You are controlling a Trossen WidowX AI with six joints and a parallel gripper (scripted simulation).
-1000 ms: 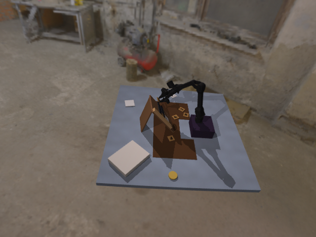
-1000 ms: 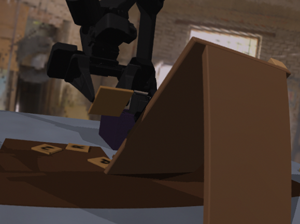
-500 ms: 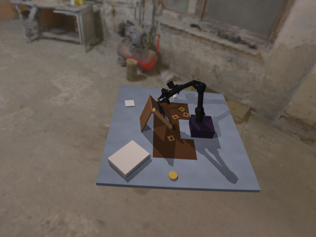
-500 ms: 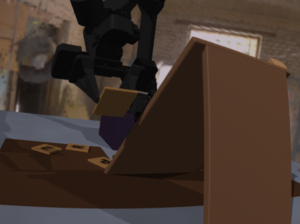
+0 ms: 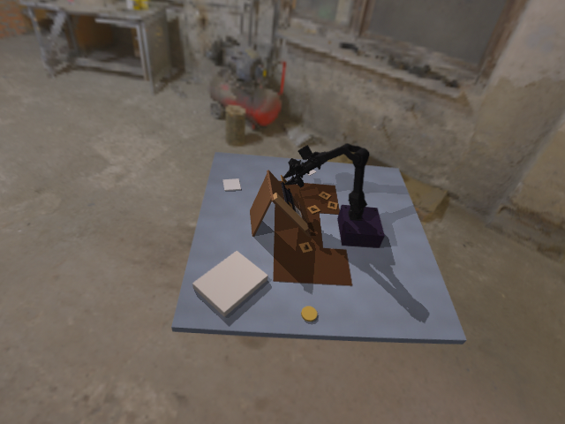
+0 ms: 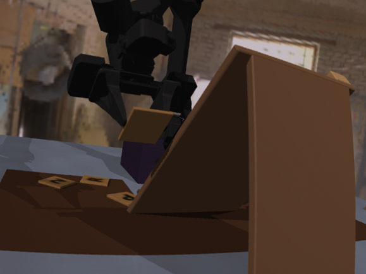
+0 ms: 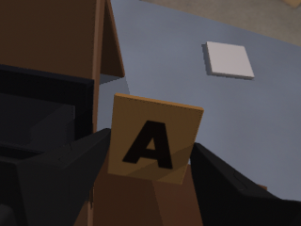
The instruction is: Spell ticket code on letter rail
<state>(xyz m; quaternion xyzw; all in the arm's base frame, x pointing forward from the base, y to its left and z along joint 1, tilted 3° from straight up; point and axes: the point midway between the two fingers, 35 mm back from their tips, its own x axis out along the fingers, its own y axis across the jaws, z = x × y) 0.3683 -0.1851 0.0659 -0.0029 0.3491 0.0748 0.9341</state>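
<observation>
My gripper tip is 16 cm to the right of the white ticket, 8 cm past it and 8 cm above it. From my gripper tip the other things lie so: yellow disc (73 cm to the left, 15 cm below, 13 cm behind); brown mat (19 cm to the left, 19 cm behind, 16 cm below).
</observation>
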